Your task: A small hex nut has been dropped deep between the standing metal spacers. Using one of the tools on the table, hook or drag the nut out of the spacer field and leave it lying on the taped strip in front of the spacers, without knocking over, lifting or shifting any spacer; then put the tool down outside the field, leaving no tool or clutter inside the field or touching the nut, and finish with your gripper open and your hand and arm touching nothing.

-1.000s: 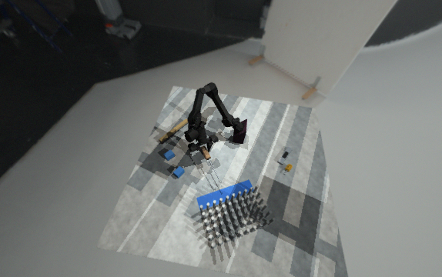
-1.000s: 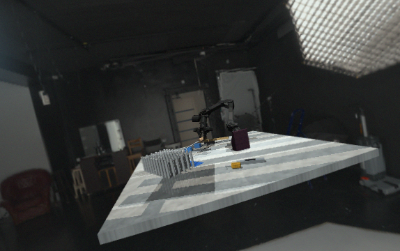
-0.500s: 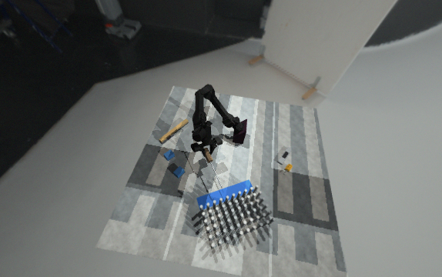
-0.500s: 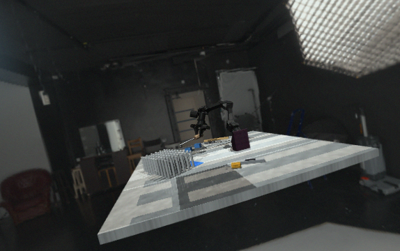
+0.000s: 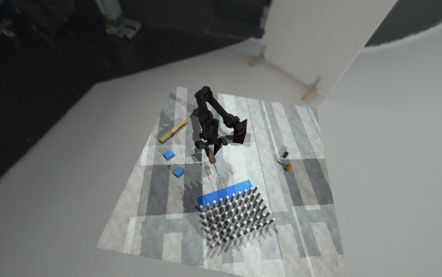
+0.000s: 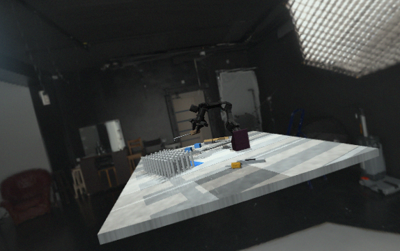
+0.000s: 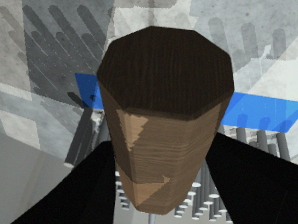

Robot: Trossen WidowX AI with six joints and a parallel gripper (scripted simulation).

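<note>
Right now my gripper tip is 190 mm above the blue taped strip, 140 mm to the right of it and 140 mm short of it. Round my gripper tip: yellow-handled tool 520 mm to the left, 180 mm below, 140 mm behind.
</note>
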